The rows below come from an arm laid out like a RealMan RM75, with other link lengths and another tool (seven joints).
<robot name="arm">
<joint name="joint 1" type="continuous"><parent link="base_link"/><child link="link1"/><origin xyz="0 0 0.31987" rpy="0 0 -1.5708"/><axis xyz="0 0 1"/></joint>
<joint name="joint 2" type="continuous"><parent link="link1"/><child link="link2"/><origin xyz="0 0 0" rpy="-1.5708 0 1.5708"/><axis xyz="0 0 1"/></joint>
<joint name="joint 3" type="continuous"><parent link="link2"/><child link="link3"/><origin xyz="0 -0.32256 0" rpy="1.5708 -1.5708 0"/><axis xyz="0 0 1"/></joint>
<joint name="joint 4" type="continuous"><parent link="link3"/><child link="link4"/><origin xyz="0 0 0" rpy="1.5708 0 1.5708"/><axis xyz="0 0 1"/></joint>
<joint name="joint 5" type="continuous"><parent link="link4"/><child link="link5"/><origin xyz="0 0.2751 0" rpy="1.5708 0 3.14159"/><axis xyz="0 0 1"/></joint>
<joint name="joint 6" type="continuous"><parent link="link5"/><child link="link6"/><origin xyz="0 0 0" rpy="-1.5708 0 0"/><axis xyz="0 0 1"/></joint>
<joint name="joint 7" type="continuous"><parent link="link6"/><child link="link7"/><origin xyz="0 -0.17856 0" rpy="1.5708 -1.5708 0"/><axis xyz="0 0 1"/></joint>
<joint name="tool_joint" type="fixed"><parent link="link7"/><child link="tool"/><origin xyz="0.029 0.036 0.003" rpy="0 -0.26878 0.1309"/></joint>
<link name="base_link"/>
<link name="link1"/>
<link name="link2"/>
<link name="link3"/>
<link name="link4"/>
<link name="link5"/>
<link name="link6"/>
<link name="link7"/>
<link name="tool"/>
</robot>
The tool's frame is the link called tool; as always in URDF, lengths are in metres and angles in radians. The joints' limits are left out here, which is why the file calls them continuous.
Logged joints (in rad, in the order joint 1, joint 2, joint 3, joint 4, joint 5, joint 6, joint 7), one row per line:
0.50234 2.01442 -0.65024 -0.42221 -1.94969 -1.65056 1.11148
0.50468 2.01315 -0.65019 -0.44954 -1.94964 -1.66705 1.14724
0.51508 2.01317 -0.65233 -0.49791 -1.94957 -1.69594 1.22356
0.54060 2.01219 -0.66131 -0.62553 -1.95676 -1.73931 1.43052
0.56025 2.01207 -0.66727 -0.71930 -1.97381 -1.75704 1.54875
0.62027 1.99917 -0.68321 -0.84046 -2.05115 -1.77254 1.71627
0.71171 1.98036 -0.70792 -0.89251 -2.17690 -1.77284 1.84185
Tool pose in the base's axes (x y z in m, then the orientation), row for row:
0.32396 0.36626 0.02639 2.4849 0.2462 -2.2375
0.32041 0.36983 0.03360 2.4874 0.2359 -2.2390
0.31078 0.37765 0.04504 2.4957 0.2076 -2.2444
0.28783 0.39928 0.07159 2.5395 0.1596 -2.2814
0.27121 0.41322 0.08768 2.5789 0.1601 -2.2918
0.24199 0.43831 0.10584 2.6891 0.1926 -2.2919
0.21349 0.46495 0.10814 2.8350 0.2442 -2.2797
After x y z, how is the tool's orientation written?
As angles about the fixed x, y, z axes (roll, pitch, yaw), in radians.
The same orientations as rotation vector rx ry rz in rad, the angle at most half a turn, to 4 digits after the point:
1.3704 -2.5437 -1.0407
1.3619 -2.5442 -1.0294
1.3373 -2.5473 -0.9969
1.2711 -2.5987 -0.9126
1.2683 -2.6386 -0.8674
1.3122 -2.7369 -0.7572
-1.3025 2.6969 0.5739

